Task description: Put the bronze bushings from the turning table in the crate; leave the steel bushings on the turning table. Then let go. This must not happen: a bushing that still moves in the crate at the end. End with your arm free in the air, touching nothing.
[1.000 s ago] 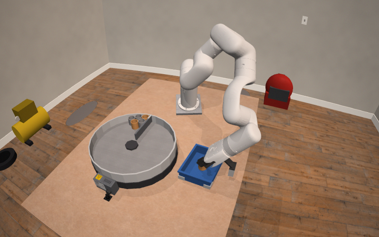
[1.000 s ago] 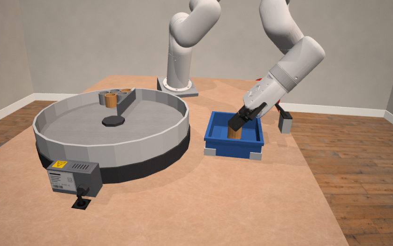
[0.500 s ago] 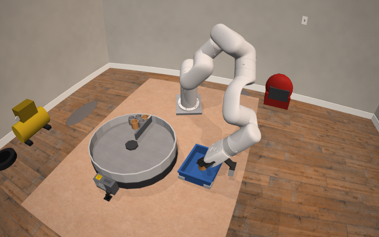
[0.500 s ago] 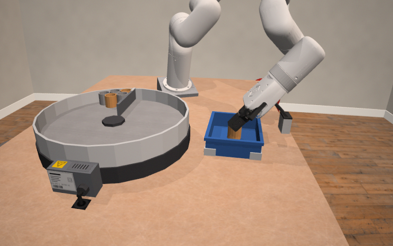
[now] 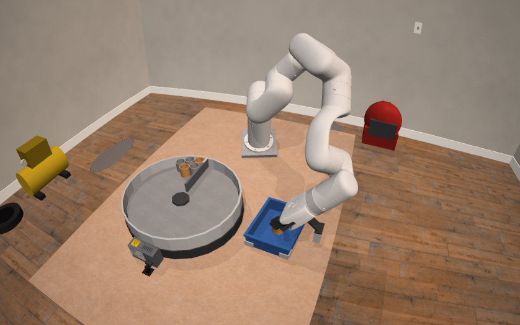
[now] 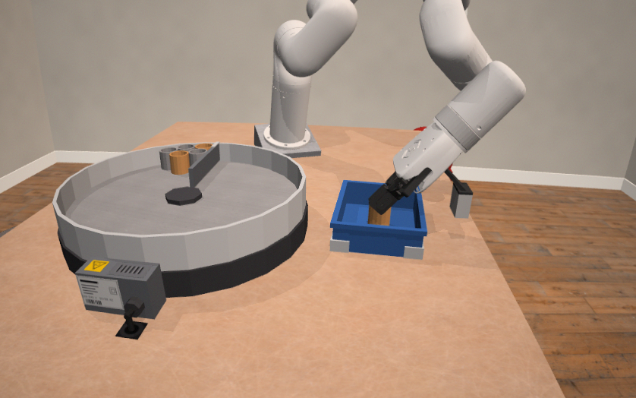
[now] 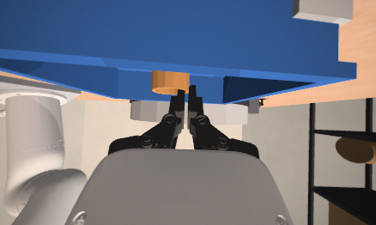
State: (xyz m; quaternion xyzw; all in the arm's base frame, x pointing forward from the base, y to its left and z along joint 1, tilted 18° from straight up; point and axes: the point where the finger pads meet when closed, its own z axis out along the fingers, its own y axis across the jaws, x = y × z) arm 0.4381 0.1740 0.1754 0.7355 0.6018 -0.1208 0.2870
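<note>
Right now my hand is 4 cm above the blue crate and 2 cm past it. Round my hand: turning table: 34 cm to the right, 2 cm behind, 1 cm below.
</note>
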